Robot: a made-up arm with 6 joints. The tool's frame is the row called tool. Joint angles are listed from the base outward. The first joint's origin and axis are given. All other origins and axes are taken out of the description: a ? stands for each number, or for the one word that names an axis. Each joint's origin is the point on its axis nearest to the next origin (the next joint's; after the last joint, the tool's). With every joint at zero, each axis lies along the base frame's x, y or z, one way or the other. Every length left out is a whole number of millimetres.
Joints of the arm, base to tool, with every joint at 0 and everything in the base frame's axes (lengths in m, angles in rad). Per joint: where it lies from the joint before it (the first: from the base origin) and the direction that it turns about. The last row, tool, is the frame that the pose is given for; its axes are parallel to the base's.
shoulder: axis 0 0 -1 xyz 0 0 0.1
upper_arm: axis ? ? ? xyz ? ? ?
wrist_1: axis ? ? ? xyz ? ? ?
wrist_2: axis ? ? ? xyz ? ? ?
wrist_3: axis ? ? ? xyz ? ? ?
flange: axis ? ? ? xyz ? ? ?
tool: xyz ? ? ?
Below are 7 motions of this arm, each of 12 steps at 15 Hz.
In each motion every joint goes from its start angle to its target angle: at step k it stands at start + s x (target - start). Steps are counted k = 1, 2, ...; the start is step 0. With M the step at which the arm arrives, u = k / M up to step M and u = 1 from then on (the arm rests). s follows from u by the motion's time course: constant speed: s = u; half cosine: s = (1 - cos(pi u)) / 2; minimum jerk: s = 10 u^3 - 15 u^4 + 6 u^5.
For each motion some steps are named. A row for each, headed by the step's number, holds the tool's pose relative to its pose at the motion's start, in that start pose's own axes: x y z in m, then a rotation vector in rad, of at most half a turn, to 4 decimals.
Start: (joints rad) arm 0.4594 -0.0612 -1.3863 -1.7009 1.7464 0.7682
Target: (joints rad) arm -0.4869 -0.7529 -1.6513 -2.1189 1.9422 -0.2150
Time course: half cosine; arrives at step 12
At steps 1, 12:
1: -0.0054 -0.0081 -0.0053 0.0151 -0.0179 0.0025
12: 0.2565 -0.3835 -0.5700 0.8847 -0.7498 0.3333

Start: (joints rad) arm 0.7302 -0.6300 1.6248 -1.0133 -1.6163 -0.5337
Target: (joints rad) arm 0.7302 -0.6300 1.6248 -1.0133 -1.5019 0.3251
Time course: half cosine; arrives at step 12
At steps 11, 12:
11: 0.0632 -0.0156 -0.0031 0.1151 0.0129 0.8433
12: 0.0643 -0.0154 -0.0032 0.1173 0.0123 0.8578

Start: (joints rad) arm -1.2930 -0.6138 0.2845 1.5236 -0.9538 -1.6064
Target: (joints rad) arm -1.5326 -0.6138 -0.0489 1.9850 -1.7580 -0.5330
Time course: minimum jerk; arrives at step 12
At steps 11, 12:
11: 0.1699 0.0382 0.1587 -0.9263 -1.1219 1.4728
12: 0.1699 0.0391 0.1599 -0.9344 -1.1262 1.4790

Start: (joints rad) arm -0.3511 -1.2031 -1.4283 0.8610 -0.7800 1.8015
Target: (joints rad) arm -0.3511 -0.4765 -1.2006 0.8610 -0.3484 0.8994
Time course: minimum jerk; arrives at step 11
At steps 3, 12:
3: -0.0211 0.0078 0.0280 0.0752 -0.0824 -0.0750
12: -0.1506 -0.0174 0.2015 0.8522 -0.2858 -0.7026

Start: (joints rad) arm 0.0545 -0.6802 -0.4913 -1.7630 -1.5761 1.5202
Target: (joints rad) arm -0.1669 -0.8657 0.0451 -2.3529 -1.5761 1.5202
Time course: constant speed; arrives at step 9
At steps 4, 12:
4: 0.1153 -0.0344 0.0055 0.0348 0.1901 -0.2305
12: 0.2186 -0.0919 -0.0518 -0.0046 0.4365 -0.4699

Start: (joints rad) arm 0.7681 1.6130 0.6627 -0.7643 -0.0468 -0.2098
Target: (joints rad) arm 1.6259 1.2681 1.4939 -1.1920 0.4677 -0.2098
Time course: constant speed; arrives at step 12
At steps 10, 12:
10: -0.0075 -0.0029 0.1373 -0.4764 0.1793 -0.0959
12: -0.0011 -0.0352 0.1694 -0.6023 0.1927 -0.0452

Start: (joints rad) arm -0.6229 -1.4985 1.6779 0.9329 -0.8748 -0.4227
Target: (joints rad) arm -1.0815 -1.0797 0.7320 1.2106 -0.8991 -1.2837
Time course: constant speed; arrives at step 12
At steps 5, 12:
5: -0.0039 0.0106 -0.1139 -0.3517 -0.3320 -0.3475
12: 0.0261 -0.0185 -0.2174 -0.8387 -0.9327 -0.7540

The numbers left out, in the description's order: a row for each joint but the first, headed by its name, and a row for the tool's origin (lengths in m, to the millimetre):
upper_arm: axis -1 0 0, xyz -0.013 0.026 0
wrist_1: axis 0 0 -1, xyz 0 0.054 -0.111
wrist_2: axis 0 1 0, xyz 0.023 0.102 0
wrist_3: axis 1 0 0, xyz -0.486 0 -0.057
flange: axis 0 0 1, xyz 0 0.047 0.038
tool: xyz -0.044 -0.062 0

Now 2 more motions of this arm.
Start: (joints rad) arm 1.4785 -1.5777 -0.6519 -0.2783 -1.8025 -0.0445
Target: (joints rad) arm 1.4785 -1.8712 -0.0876 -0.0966 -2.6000 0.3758
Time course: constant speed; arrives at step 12
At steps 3, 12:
3: 0.0411 -0.0241 0.0805 -0.1743 0.1438 0.1589
12: 0.2245 -0.1242 0.2572 -0.5335 0.5582 0.8156

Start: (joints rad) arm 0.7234 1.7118 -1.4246 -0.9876 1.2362 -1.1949
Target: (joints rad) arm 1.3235 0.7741 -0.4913 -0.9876 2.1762 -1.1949
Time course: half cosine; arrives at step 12
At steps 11, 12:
11: 0.3608 0.5581 -0.4704 1.4438 -0.0664 0.6074
12: 0.3670 0.5729 -0.4694 1.4671 -0.0734 0.6218

